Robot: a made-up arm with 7 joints. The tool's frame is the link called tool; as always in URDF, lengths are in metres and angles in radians.
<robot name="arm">
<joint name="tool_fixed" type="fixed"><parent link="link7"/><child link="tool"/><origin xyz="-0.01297 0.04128 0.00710" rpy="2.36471 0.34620 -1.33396"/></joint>
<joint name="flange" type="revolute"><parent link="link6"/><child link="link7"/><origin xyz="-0.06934 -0.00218 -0.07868" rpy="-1.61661 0.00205 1.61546"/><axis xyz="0 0 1"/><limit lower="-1.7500" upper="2.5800" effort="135" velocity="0.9"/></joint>
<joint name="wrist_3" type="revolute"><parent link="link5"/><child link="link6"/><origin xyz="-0.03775 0.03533 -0.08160" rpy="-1.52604 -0.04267 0.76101"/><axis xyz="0 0 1"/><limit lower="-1.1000" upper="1.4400" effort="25" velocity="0.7"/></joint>
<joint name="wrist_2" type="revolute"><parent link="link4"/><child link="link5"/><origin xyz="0.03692 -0.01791 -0.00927" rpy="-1.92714 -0.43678 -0.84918"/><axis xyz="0 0 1"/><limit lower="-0.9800" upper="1.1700" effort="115" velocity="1.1"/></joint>
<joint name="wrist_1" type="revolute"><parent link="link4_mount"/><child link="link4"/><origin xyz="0.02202 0.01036 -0.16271" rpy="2.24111 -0.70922 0.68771"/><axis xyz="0 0 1"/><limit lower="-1.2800" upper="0.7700" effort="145" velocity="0.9"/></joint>
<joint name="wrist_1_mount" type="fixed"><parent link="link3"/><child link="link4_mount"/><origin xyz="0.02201 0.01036 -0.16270" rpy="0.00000 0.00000 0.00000"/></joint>
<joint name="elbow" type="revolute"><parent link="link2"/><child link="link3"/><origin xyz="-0.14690 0.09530 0.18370" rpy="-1.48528 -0.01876 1.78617"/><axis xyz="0 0 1"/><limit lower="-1.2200" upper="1.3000" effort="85" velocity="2.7"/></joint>
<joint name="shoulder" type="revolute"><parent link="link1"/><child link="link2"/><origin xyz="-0.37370 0.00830 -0.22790" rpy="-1.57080 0.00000 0.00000"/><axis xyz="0 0 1"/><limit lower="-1.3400" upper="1.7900" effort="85" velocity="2"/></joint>
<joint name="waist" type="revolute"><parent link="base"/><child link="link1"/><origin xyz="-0.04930 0.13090 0.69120" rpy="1.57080 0.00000 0.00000"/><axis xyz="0 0 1"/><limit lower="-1.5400" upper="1.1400" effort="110" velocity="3"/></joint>
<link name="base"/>
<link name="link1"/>
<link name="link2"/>
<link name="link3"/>
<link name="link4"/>
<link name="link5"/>
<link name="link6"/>
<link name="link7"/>
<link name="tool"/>
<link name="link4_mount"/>
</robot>
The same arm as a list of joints. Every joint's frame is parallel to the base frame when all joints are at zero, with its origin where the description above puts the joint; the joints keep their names.
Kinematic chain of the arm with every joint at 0, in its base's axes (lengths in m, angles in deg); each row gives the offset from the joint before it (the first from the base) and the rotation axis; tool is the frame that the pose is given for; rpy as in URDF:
waist: xyz -0.0493 0.1309 0.6912 axis -y
shoulder: xyz -0.3737 0.2279 0.0083 axis +z
elbow: xyz -0.1469 0.0953 0.1837 axis -0.972984 -0.214497 0.085399
wrist_1: xyz 0.3054 0.1128 -0.0476 axis 0.316101 0.892302 0.322301
wrist_2: xyz -0.0234 0.01 -0.0335 axis -x
wrist_3: xyz 0.0816 -0.0517 0.0005 axis -0.044702 -0.99795 -0.045802
flange: xyz 0.0043 0.0753 0.0729 axis +z
tool: xyz -0.0112 0.0418 0.0071 rpy 135.49 19.84 -78.88
Joint limits (deg, base to tool): -88.24..65.32 -76.78..102.56 -69.9..74.48 -73.34..44.12 -56.15..67.04 -63.03..82.51 -100.27..147.82

